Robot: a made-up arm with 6 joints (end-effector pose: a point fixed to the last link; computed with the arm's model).
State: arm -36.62 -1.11 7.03 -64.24 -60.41 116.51
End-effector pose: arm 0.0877 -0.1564 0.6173 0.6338 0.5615 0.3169 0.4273
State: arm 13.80 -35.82 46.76 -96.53 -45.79 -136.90
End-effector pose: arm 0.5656 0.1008 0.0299 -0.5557 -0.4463 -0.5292 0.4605
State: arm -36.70 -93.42 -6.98 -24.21 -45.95 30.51
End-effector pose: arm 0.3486 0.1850 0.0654 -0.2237 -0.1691 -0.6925 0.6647
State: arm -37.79 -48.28 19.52 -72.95 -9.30 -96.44
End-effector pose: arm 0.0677 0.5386 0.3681 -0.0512 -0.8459 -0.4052 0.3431
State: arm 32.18 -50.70 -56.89 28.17 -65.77 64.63
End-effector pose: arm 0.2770 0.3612 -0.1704 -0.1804 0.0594 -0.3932 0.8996
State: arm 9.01 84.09 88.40 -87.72 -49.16 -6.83
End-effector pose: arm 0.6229 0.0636 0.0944 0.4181 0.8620 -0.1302 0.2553
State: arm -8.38 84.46 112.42 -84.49 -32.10 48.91
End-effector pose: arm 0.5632 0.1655 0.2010 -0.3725 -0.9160 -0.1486 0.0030
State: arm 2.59 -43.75 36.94 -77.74 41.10 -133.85
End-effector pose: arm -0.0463 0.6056 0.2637 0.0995 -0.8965 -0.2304 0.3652
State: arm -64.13 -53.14 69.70 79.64 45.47 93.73
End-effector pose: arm -0.3678 0.5471 0.0034 0.1139 -0.9797 0.1497 0.0690
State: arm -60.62 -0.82 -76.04 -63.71 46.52 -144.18
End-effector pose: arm 0.1068 0.3429 -0.1801 -0.3658 0.3551 -0.3726 0.7754
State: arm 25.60 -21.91 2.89 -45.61 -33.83 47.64
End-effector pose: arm 0.2726 0.3937 0.3239 0.2460 0.5766 -0.2384 0.7417
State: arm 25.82 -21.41 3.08 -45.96 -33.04 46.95
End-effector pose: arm 0.2683 0.3929 0.3314 0.2492 0.5750 -0.2321 0.7439
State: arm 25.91 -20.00 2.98 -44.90 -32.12 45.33
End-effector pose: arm 0.2549 0.3966 0.3373 0.2467 0.5663 -0.2245 0.7537
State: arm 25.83 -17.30 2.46 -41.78 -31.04 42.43
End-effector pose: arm 0.2280 0.4065 0.3394 0.2358 0.5472 -0.2150 0.7737
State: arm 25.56 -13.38 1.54 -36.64 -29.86 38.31
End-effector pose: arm 0.1877 0.4219 0.3359 0.2174 0.5163 -0.2039 0.8029
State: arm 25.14 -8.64 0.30 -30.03 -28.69 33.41
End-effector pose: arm 0.1381 0.4402 0.3247 0.1940 0.4746 -0.1919 0.8368
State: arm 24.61 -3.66 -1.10 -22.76 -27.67 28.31
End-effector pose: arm 0.0862 0.4589 0.3052 0.1688 0.4259 -0.1808 0.8703
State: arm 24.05 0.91 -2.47 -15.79 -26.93 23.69
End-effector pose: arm 0.0404 0.4756 0.2795 0.1446 0.3771 -0.1725 0.8984
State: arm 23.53 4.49 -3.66 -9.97 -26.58 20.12
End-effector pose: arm 0.0070 0.4890 0.2523 0.1236 0.3357 -0.1682 0.9185
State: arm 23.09 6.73 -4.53 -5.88 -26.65 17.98
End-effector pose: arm -0.0115 0.4983 0.2290 0.1074 0.3078 -0.1684 0.9303
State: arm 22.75 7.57 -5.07 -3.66 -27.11 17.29
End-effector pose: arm -0.0162 0.5036 0.2126 0.0964 0.2948 -0.1724 0.9349
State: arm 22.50 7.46 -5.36 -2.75 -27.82 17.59
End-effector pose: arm -0.0121 0.5062 0.2020 0.0893 0.2926 -0.1788 0.9351
